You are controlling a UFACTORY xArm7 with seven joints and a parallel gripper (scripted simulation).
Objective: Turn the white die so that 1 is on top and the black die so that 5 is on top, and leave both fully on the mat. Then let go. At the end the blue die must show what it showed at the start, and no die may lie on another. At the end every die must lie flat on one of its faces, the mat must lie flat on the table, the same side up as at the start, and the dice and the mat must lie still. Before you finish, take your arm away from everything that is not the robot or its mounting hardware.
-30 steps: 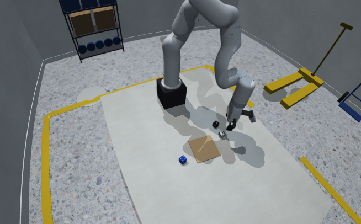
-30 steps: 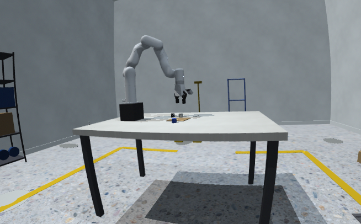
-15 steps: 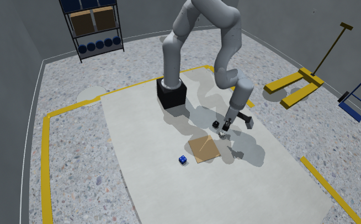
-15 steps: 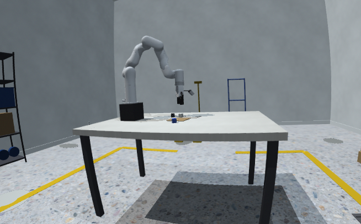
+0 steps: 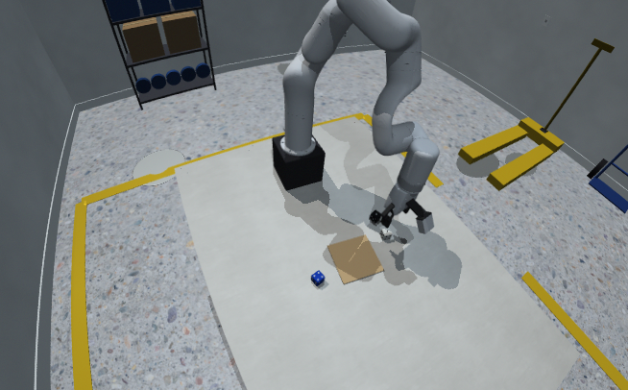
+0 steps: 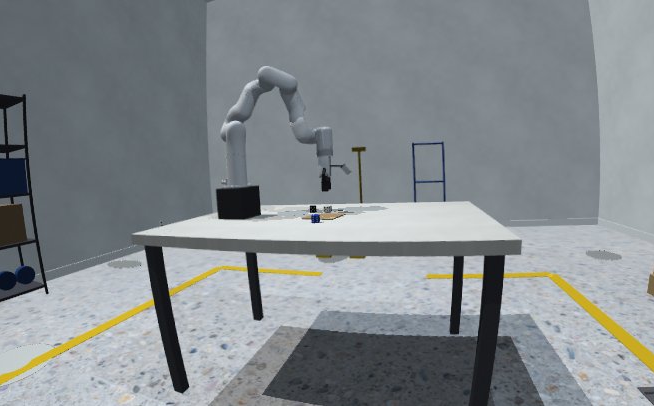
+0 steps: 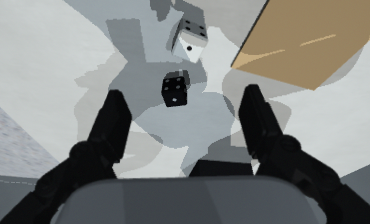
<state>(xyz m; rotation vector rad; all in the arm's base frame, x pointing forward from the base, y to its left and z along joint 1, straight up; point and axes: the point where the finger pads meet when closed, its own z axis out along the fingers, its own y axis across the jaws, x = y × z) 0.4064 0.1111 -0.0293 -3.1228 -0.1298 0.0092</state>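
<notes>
My gripper is now 100 mm above the white die. Round my hand: black die (100 mm below, 70 mm behind, 10 mm to the left); blue die (290 mm to the right, 100 mm below, 10 mm ahead); tan mat (150 mm to the right, 110 mm below, 10 mm ahead).
</notes>
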